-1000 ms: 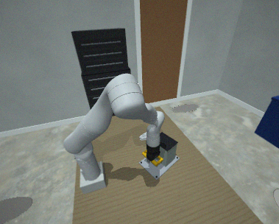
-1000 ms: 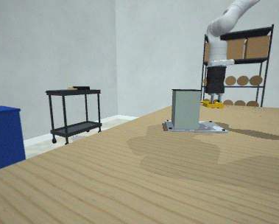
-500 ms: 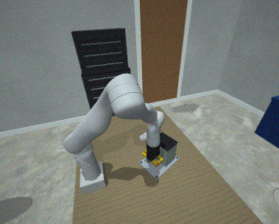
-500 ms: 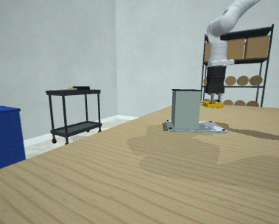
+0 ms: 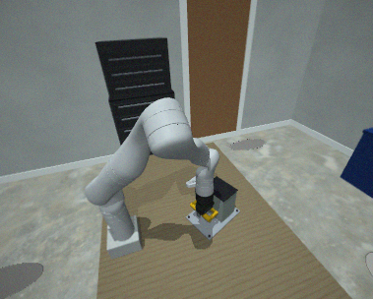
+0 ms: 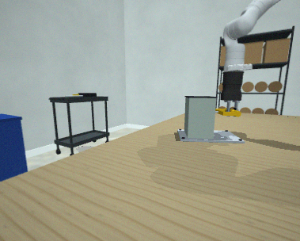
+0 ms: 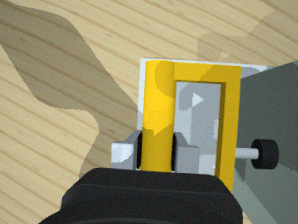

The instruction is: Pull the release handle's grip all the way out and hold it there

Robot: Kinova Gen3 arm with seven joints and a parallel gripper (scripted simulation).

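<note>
Right now the light base plate is 100 mm below my hand, 90 mm ahead of it and 30 mm to the left of it.
</note>
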